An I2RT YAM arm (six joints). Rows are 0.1 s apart.
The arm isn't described. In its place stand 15 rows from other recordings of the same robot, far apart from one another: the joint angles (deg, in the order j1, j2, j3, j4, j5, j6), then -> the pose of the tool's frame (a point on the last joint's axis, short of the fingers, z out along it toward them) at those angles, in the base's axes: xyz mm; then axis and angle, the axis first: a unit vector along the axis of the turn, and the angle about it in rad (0 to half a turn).
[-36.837, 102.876, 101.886, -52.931, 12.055, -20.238] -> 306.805, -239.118, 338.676, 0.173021, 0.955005, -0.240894, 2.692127
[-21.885, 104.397, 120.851, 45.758, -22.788, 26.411] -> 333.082, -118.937, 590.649, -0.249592, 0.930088, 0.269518, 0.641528
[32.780, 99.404, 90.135, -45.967, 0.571, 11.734] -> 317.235, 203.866, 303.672, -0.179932, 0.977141, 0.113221, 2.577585
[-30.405, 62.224, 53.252, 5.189, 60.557, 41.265] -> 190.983, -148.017, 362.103, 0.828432, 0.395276, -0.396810, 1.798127
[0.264, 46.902, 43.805, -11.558, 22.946, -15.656] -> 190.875, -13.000, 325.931, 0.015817, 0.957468, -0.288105, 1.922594
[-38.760, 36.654, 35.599, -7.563, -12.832, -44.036] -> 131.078, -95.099, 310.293, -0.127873, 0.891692, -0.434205, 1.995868
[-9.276, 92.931, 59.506, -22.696, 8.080, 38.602] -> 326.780, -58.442, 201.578, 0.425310, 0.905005, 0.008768, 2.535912
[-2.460, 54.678, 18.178, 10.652, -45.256, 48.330] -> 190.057, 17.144, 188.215, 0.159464, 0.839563, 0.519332, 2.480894
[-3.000, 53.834, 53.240, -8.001, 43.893, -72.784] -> 206.772, -35.552, 369.195, -0.212324, 0.751592, -0.624522, 2.525220
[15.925, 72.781, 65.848, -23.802, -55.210, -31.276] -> 254.851, 103.120, 347.457, -0.593844, 0.703589, 0.390272, 2.121954
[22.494, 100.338, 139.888, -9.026, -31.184, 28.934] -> 277.571, 134.891, 628.535, -0.287020, 0.682305, 0.672369, 1.602864
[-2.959, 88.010, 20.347, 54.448, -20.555, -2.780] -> 264.227, -1.142, 148.993, -0.139313, 0.980495, 0.138641, 1.810943
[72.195, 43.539, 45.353, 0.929, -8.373, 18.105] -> 50.317, 173.627, 368.309, -0.408647, 0.668523, 0.621357, 2.155277
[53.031, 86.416, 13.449, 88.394, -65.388, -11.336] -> 105.396, 193.843, 183.936, -0.738166, 0.235399, 0.632216, 2.072907
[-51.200, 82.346, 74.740, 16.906, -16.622, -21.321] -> 222.431, -260.397, 419.664, 0.078482, 0.865212, -0.495226, 1.690856
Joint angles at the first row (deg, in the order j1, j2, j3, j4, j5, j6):
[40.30 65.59 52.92 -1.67 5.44 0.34]
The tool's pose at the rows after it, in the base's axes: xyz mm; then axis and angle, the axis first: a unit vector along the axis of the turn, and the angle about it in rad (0 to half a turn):
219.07, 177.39, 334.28, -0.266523, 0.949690, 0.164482, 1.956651
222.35, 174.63, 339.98, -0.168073, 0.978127, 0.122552, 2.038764
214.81, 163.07, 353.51, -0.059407, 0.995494, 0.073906, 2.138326
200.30, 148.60, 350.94, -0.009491, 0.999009, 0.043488, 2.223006
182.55, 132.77, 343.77, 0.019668, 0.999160, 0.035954, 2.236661
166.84, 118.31, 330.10, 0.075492, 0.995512, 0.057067, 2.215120
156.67, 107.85, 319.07, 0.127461, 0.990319, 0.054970, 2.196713
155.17, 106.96, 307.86, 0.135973, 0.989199, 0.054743, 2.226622
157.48, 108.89, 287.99, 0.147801, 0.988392, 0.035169, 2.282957
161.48, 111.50, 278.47, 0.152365, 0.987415, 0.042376, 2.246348
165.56, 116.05, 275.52, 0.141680, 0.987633, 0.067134, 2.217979
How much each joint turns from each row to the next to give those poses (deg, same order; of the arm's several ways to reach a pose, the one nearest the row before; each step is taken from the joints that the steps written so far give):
[-0.02 3.89 5.32 -7.25 4.78 1.44]
[0.02 1.76 4.94 -9.75 7.13 8.28]
[0.04 0.17 6.29 -14.94 7.15 10.71]
[-0.05 -2.11 0.33 -9.56 2.50 6.42]
[0.05 -4.79 -3.95 -2.63 1.48 3.25]
[-0.05 -5.74 -6.43 1.86 1.25 5.45]
[0.05 -3.62 -4.11 0.14 2.93 4.82]
[-0.01 -0.32 -2.13 -0.10 -0.60 1.88]
[0.00 1.61 -2.62 -0.47 0.03 2.88]
[-0.04 0.07 -2.85 5.29 0.86 -0.63]
[0.04 0.17 -1.51 5.15 -1.28 -1.77]

